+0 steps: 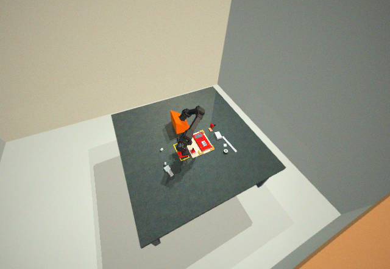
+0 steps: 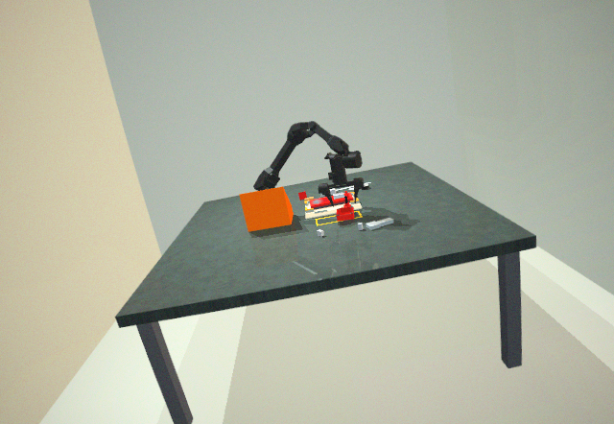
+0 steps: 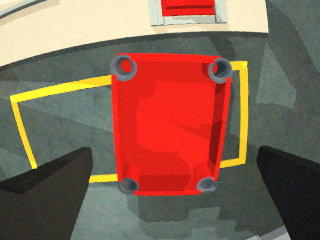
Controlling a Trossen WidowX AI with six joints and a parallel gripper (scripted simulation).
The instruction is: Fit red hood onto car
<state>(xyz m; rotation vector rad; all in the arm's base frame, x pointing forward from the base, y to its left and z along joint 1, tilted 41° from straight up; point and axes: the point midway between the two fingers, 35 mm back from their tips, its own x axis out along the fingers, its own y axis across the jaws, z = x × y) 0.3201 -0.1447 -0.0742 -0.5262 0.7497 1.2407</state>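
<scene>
My gripper tip is now 4 cm above the red hood. From my gripper tip the other things lie so: white ribbed engine block (2 cm ahead, 22 cm to the left, 3 cm below); wheel (18 cm ahead, 36 cm to the left, 4 cm below); cream jig (2 cm behind, 19 cm to the left, 4 cm below).
</scene>
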